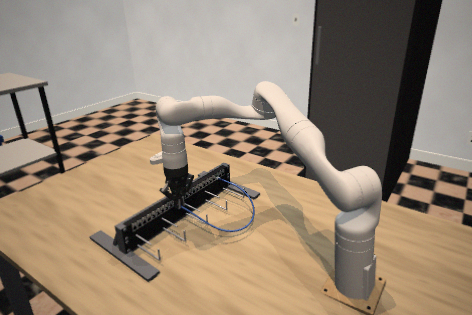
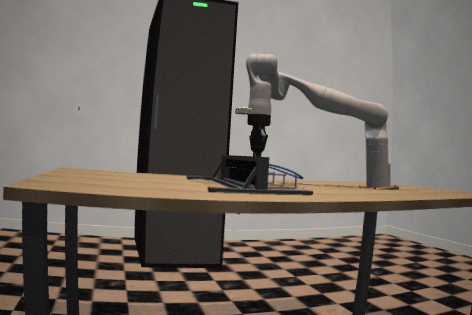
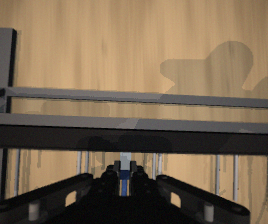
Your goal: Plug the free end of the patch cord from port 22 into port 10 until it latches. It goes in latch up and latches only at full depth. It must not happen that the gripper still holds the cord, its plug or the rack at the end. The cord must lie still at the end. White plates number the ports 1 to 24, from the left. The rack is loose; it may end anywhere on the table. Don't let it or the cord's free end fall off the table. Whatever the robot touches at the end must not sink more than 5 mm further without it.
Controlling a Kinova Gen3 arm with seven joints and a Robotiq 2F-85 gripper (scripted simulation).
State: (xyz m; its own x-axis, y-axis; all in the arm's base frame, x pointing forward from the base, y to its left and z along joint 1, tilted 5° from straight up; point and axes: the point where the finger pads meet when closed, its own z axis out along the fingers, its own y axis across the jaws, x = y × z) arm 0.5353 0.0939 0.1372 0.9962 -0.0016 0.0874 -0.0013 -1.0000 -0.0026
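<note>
The plug is 10 mm below my hand and 10 mm ahead of it.
</note>
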